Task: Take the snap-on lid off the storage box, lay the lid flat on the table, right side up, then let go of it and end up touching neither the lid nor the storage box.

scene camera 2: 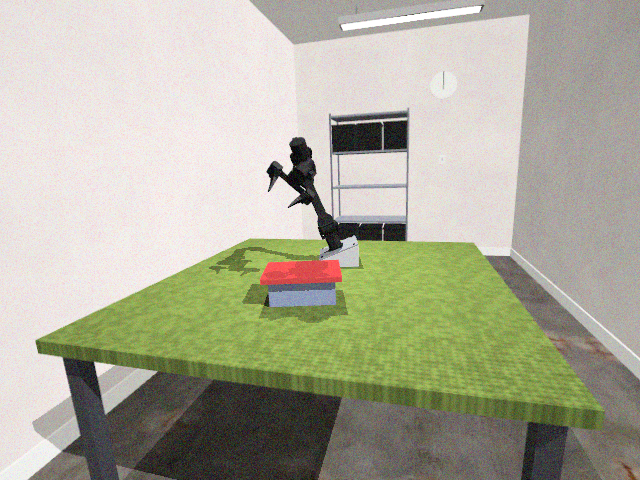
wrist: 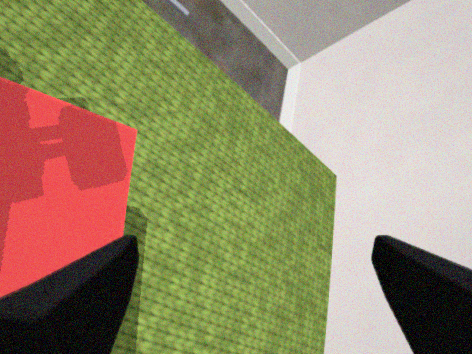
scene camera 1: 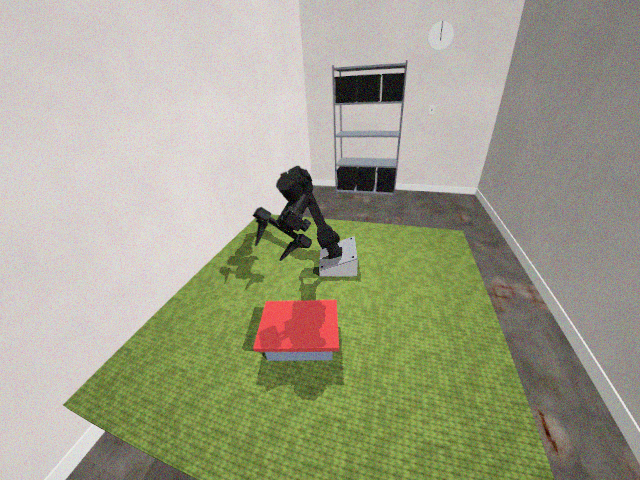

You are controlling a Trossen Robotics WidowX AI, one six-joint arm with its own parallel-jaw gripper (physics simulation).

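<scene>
The red lid (scene camera 1: 297,325) (scene camera 2: 301,272) (wrist: 65,215) sits flat on top of the blue-grey storage box (scene camera 1: 298,355) (scene camera 2: 302,297) and overhangs its walls. The box stands upright on the table. In the wrist view part of the lid shows at the left, with the arm's shadow on it; the box does not show there. My gripper (scene camera 1: 268,252) (scene camera 2: 279,199) (wrist: 257,248) is open and empty, with its fingers wide apart. It hangs high above the table, on the arm-base side of the box and a little to the left, touching neither lid nor box.
The green table top (scene camera 1: 413,335) (scene camera 2: 413,320) (wrist: 225,200) bears the box and the arm's light grey base (scene camera 1: 343,267) (scene camera 2: 349,255) behind it. A wall (scene camera 1: 155,103) runs along the table's left side. A shelf unit (scene camera 1: 368,134) (scene camera 2: 370,186) stands against the far wall.
</scene>
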